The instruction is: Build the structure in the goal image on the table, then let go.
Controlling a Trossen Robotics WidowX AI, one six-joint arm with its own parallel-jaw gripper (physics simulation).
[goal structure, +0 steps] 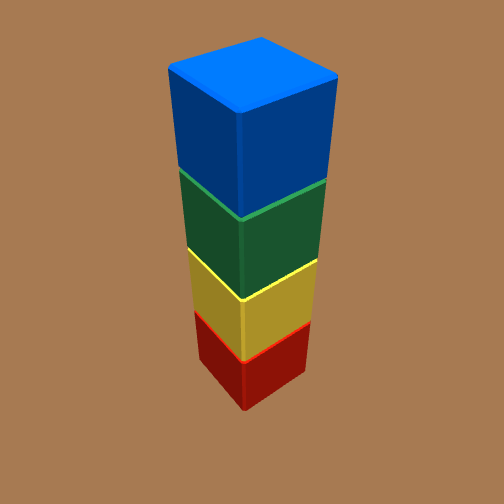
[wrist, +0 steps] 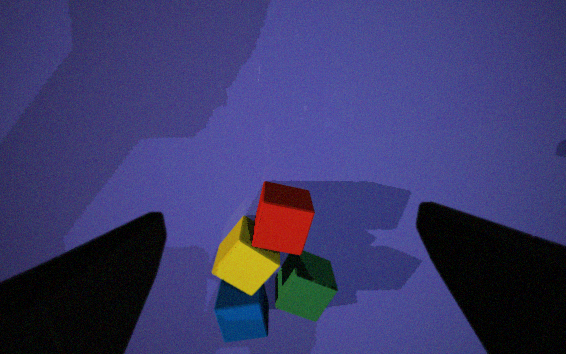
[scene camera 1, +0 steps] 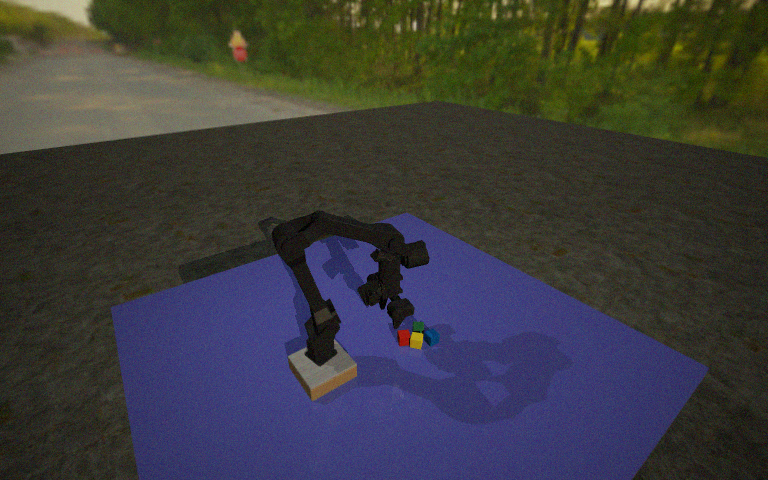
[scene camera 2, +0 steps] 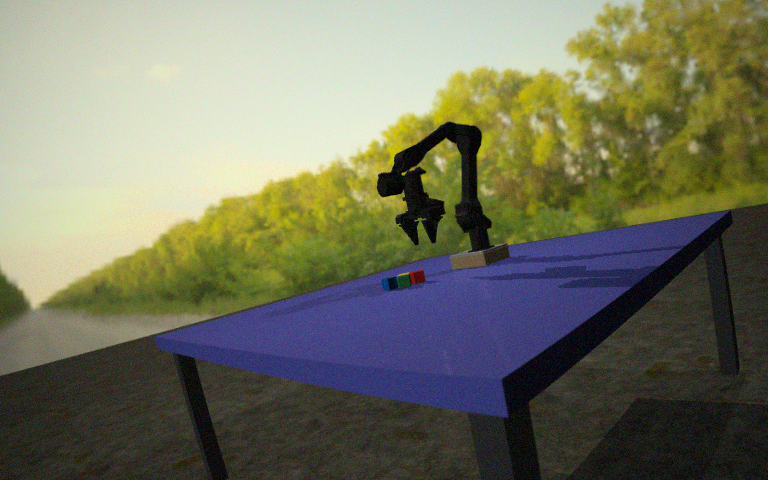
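Note:
A red cube point(scene camera 1: 403, 337) point(scene camera 2: 417, 276) point(wrist: 282, 227), a yellow cube point(scene camera 1: 416, 340) point(wrist: 246, 266), a green cube point(scene camera 1: 418, 326) point(scene camera 2: 403, 280) point(wrist: 307, 296) and a blue cube point(scene camera 1: 432, 337) point(scene camera 2: 389, 284) point(wrist: 242, 321) sit in a close cluster low on the table. In the wrist view red is at the top, yellow below left of it, green below right, blue at the bottom. They are turned at differing angles; whether their sides touch is unclear. My gripper point(scene camera 1: 389, 317) point(scene camera 2: 425, 243) point(wrist: 293, 219) is open and empty, above the table and the cubes.
The blue table point(scene camera 1: 237, 430) point(scene camera 2: 362, 339) bears the arm's wooden base block point(scene camera 1: 334, 380) point(scene camera 2: 472, 259), near the cubes. The arm's shadow falls across the table. The table's corners and edges show in the scene views.

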